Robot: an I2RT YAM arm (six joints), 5 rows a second.
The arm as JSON. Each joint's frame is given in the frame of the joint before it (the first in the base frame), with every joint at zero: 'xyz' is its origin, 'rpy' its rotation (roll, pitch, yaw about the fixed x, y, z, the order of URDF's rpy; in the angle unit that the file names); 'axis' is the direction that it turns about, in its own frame. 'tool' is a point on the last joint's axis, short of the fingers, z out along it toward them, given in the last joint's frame.
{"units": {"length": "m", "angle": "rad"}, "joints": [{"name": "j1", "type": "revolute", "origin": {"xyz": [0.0, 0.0, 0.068], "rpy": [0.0, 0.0, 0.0]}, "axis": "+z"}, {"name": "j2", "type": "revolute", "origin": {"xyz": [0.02, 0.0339, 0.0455], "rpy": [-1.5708, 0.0, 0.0]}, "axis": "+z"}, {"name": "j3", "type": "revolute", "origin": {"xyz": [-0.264, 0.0, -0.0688], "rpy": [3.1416, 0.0, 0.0]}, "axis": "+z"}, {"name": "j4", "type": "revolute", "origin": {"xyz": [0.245, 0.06, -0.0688], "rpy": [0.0, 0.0, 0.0]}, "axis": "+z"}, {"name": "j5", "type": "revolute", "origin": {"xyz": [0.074, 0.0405, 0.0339], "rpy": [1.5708, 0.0, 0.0]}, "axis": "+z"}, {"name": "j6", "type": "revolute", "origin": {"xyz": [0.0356, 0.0, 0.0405], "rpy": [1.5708, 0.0, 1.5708]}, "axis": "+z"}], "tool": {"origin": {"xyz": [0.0, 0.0, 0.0], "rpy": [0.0, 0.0, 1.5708]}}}
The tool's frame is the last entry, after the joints.
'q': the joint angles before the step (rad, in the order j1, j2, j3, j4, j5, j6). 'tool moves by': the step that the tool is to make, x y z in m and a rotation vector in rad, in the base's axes. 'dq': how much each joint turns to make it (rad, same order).
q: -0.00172, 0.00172, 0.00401, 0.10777, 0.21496, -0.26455
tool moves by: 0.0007, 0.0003, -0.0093, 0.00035, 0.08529, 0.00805
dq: 0.00030, 0.00011, -0.00013, -0.08521, -0.00772, 0.00075
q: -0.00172, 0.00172, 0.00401, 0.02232, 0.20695, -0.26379
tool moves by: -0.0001, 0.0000, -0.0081, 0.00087, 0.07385, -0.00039
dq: 0.00017, -0.00014, -0.00018, -0.07397, 0.00056, 0.00077
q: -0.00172, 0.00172, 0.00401, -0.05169, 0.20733, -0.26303
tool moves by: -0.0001, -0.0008, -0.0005, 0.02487, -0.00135, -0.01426
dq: -0.00467, 0.00018, -0.00021, -0.00380, 0.00830, 0.02591
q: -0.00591, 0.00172, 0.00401, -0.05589, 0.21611, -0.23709
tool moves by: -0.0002, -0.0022, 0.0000, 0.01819, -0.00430, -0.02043
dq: -0.02044, -0.00025, 0.00002, -0.00026, -0.00098, 0.01866
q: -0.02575, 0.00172, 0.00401, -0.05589, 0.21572, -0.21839
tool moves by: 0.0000, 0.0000, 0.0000, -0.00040, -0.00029, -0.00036
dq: 0.00018, -0.00015, -0.00016, 0.00039, 0.00056, -0.00037
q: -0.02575, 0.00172, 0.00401, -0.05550, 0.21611, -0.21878
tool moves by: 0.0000, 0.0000, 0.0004, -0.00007, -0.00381, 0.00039
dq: -0.00018, -0.00042, -0.00002, 0.00341, -0.00057, 0.00000
